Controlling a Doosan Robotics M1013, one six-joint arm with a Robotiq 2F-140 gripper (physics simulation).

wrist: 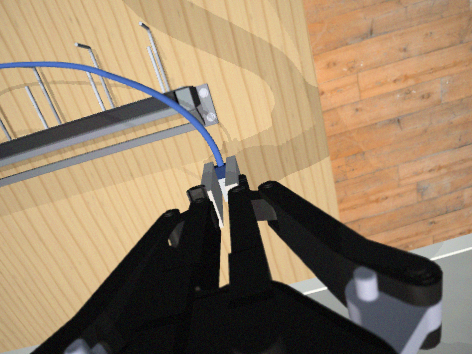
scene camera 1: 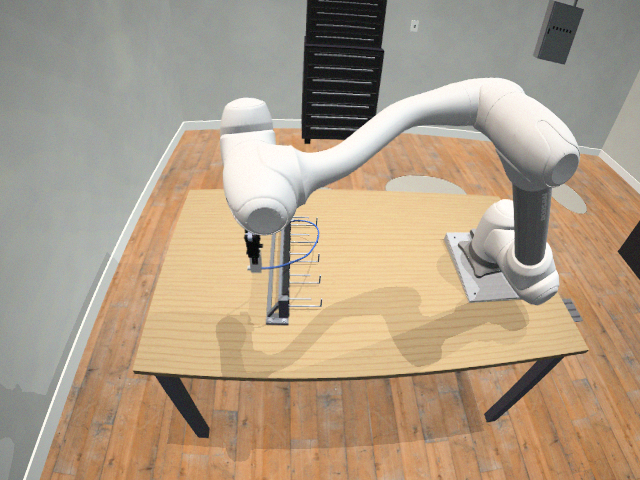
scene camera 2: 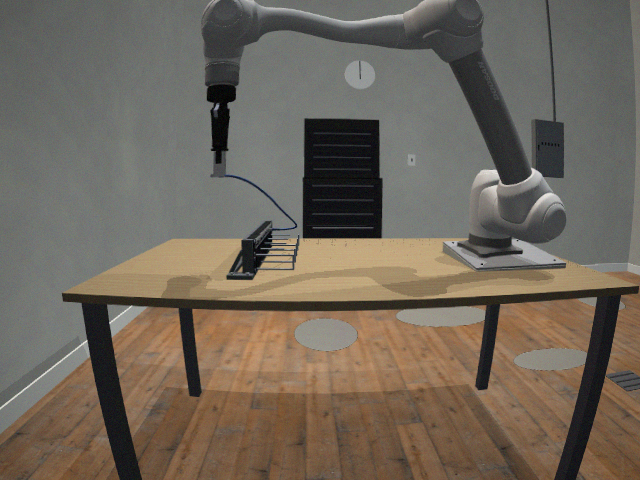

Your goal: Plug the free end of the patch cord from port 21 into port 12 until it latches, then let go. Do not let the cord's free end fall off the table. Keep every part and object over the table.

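Seen in the pictures: gripper, fingertip midpoint: [wrist: 224,173] [scene camera 1: 256,269] [scene camera 2: 219,177]; arm's base, origin of the base link: [scene camera 1: 484,257] [scene camera 2: 489,249].
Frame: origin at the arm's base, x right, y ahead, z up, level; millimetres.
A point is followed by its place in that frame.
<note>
My gripper [scene camera 1: 255,267] @(x -134, y 875, z 234 mm) [scene camera 2: 219,169] @(x -134, y 875, z 234 mm) [wrist: 224,173] @(x -134, y 875, z 234 mm) is shut on the plug [wrist: 225,187] at the blue patch cord's free end, with the dark blue boot between the grey fingertips. It hangs well above the table, higher than the black patch panel [scene camera 1: 285,258] @(x 54, y 774, z 69 mm) [scene camera 2: 248,255] @(x -118, y 804, z 30 mm) [wrist: 100,123] @(x 16, y 781, z 69 mm), on the panel's side away from the robot base. The blue cord [scene camera 1: 316,240] @(x 89, y 666, z 102 mm) [scene camera 2: 279,208] @(x -12, y 712, z 143 mm) [wrist: 150,92] @(x -108, y 789, z 216 mm) arcs from the fingertips over the panel and down to its far end. The port numbers cannot be read, and ports 12 and 21 cannot be picked out.
Several thin metal hooks [scene camera 1: 305,282] @(x 12, y 714, z -13 mm) [scene camera 2: 276,268] @(x -88, y 729, z -13 mm) [wrist: 158,58] @(x -88, y 729, z -12 mm) stick out from the panel towards the robot base. The wooden table [scene camera 1: 361,351] @(x -274, y 597, z -30 mm) [scene camera 2: 155,289] @(x -217, y 1041, z -30 mm) carries the panel and the arm's base plate [scene camera 1: 491,289] @(x -149, y 51, z -14 mm) [scene camera 2: 516,258] @(x -130, y -26, z -9 mm). A table edge shows at the right in the wrist view.
</note>
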